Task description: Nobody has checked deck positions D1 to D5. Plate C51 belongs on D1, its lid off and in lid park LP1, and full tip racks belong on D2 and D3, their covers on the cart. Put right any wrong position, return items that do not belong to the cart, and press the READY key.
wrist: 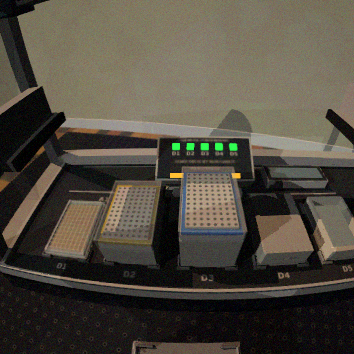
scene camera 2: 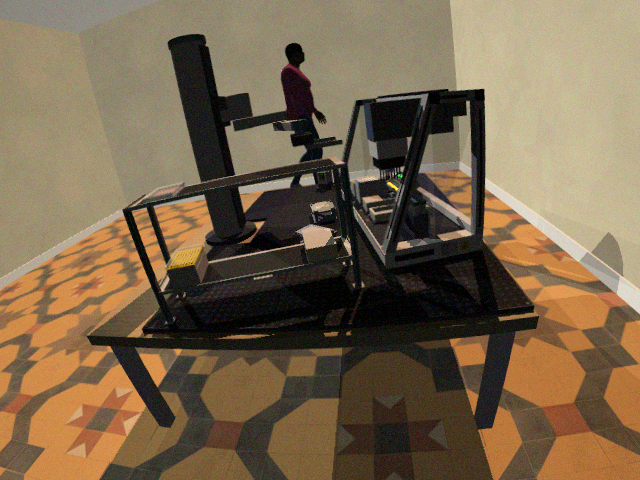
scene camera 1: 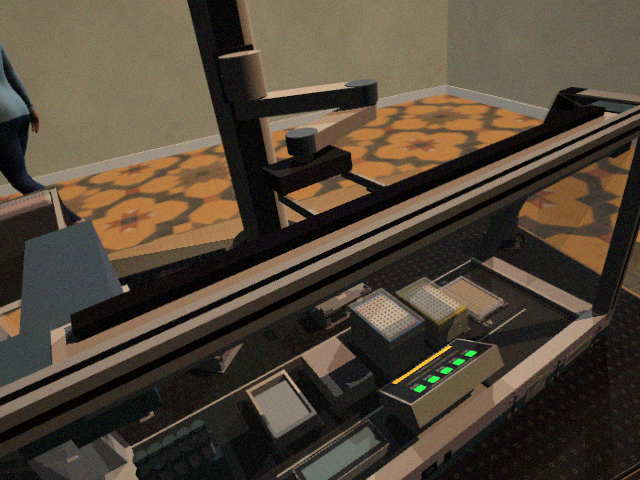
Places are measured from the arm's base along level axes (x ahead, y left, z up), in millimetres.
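Pixels of known places: gripper, fingertip midpoint: (wrist: 196, 91) (scene camera 2: 338, 139); arm's base, link origin: (scene camera 2: 231, 234).
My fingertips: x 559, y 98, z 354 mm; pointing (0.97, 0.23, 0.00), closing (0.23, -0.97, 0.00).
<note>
For each thing: its middle in the pictures, then the offset to it from my fingertips.
- yellow-topped rack, body centre: (scene camera 2: 185, 258) 434 mm back, 696 mm right, 184 mm down
- pale box, body centre: (scene camera 2: 319, 244) 55 mm back, 602 mm right, 221 mm down
My gripper (scene camera 1: 345, 198) (scene camera 2: 329, 142) (wrist: 196, 91) is open and empty, raised outside the deck frame, its fingers at both sides of the wrist view. A tan-welled plate (scene camera 1: 470, 297) (wrist: 76, 227) sits on D1; no lid can be made out on it. A yellow-edged tip rack (scene camera 1: 434, 302) (wrist: 131, 212) is on D2, its left columns lighter. A blue-edged tip rack (scene camera 1: 386, 314) (wrist: 211, 202) is on D3. Clear edges show around both racks; I cannot tell whether covers are on. A status panel (scene camera 1: 439, 400) (wrist: 205, 162) has green D1 to D5 lights and an amber bar.
A plain box (scene camera 1: 338, 372) (wrist: 284, 239) stands on D4, and a pale container (scene camera 1: 281, 403) (wrist: 332, 225) on D5. A shallow trough (scene camera 1: 343, 454) (wrist: 295, 176) lies behind. The cart (scene camera 2: 258, 174) holds a yellow-topped rack (scene camera 2: 186, 259) and a pale box (scene camera 2: 319, 243). A person (scene camera 2: 298, 93) walks behind.
</note>
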